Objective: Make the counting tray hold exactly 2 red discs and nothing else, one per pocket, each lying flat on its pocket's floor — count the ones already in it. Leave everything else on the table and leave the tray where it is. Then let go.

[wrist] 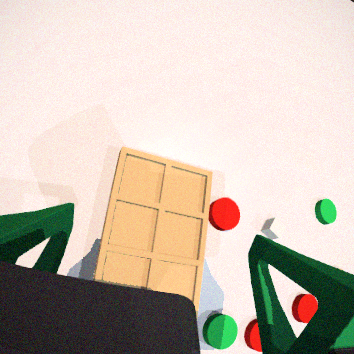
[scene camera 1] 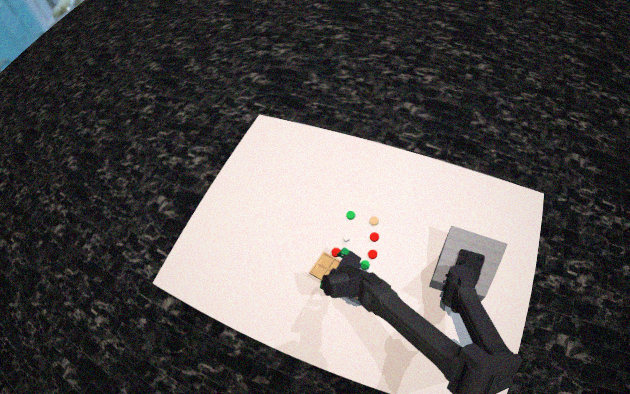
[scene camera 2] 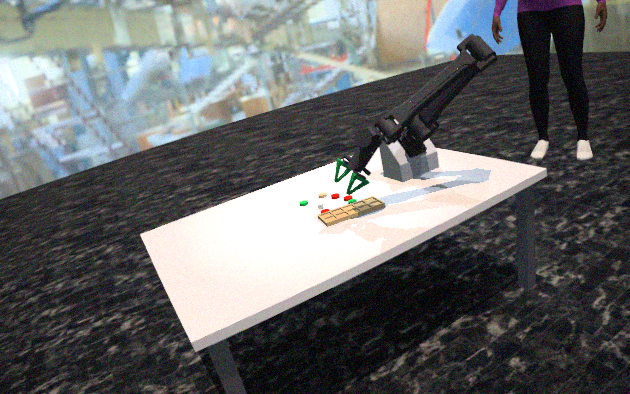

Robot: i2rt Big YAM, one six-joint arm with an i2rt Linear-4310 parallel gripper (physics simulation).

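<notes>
The tan counting tray (scene camera 1: 326, 266) (scene camera 2: 342, 218) (wrist: 166, 161) lies on the table; no disc shows in its visible pockets, and the gripper body hides its near end in the wrist view. One red disc (scene camera 1: 336, 252) (scene camera 2: 325, 211) (wrist: 224, 214) lies outside, close beside the tray's long side. A second red disc (scene camera 1: 372, 254) (scene camera 2: 348, 198) (wrist: 254, 335) lies by a green disc (scene camera 1: 365, 264) (scene camera 2: 352, 201) (wrist: 220, 331). A third red disc (scene camera 1: 374, 237) (scene camera 2: 335, 196) (wrist: 305, 308) lies farther out. My gripper (scene camera 1: 333, 269) (scene camera 2: 344, 187) (wrist: 165, 230) is open and empty above the tray.
Another green disc (scene camera 1: 350, 215) (scene camera 2: 303, 203) (wrist: 326, 211) and a tan disc (scene camera 1: 374, 221) (scene camera 2: 322, 195) lie farther from the tray. A small white block (scene camera 1: 346, 239) (scene camera 2: 320, 206) (wrist: 272, 227) lies between the near red disc and the farther green one.
</notes>
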